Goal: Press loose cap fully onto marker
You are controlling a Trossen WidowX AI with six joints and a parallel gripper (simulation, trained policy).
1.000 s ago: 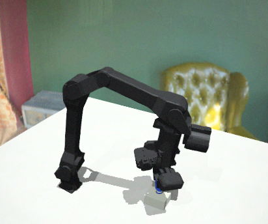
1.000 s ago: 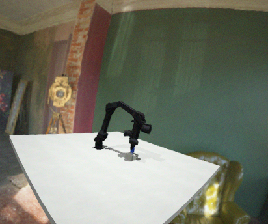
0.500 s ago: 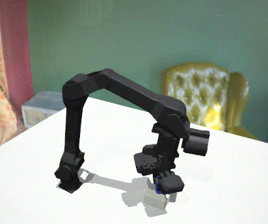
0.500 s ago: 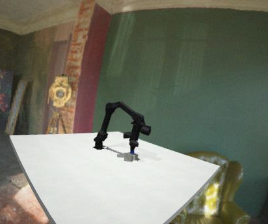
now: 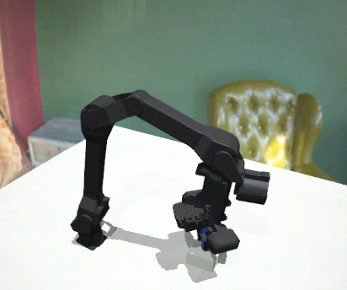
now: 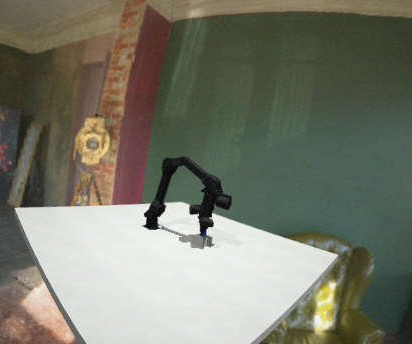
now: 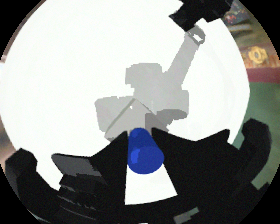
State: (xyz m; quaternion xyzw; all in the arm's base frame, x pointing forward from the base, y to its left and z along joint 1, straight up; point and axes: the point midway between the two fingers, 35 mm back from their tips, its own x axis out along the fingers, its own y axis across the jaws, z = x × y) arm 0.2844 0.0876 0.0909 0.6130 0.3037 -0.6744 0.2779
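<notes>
Right now my gripper tip is 2 cm below the blue cap, 1 cm to the right of it and 1 cm short of it. From my gripper tip the other things lie so: pale holder block 4 cm below, 1 cm to the left, 1 cm ahead.
</notes>
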